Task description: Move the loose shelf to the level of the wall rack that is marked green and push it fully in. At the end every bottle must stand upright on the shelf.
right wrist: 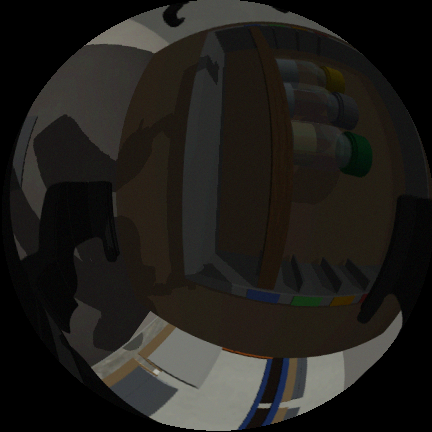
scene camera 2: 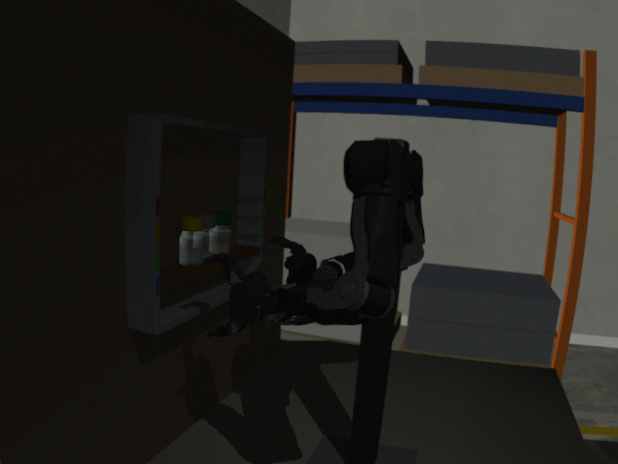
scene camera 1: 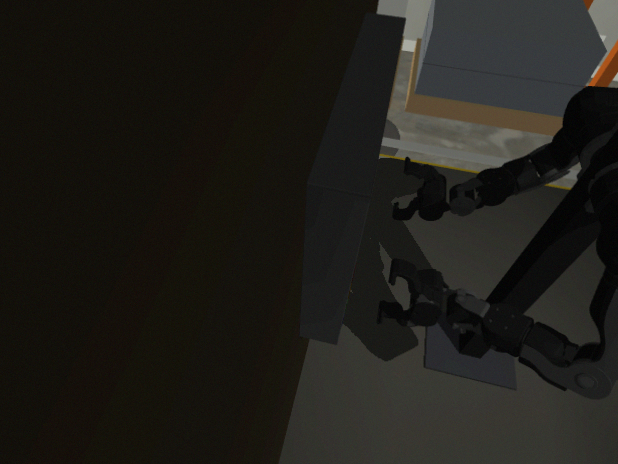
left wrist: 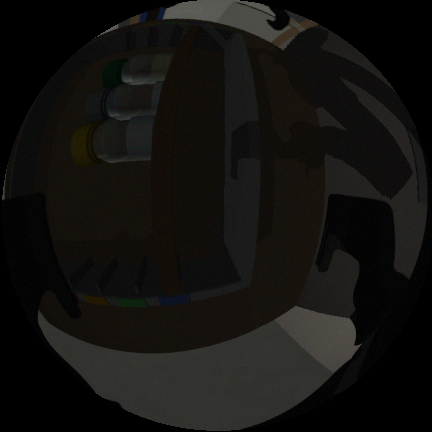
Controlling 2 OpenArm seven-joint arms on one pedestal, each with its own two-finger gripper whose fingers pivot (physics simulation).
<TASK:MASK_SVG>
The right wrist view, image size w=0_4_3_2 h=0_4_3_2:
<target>right gripper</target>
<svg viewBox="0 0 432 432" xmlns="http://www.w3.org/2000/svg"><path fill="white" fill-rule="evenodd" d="M403 193L396 199L392 234L383 263L357 314L357 321L366 323L381 305L384 297L392 293L398 300L402 314L402 325L398 333L405 324L418 298L425 279L432 249L432 199ZM28 110L11 148L4 176L1 201L3 247L16 295L28 320L42 342L74 377L109 402L131 413L158 422L136 410L115 394L97 376L83 357L69 345L61 331L70 333L70 316L78 306L73 297L77 288L77 276L73 262L75 246L92 237L99 237L102 240L107 261L114 262L116 256L119 255L113 218L111 182L105 180L62 181L51 184L45 191L41 209L38 250L23 257L21 260L19 258L11 225L9 188L14 151Z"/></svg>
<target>brown wooden shelf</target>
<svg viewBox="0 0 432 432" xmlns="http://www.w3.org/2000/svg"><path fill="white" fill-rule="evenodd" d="M248 26L261 63L270 124L269 201L260 271L256 287L273 289L283 255L291 208L293 183L292 132L285 89L275 58L257 26Z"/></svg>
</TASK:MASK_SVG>
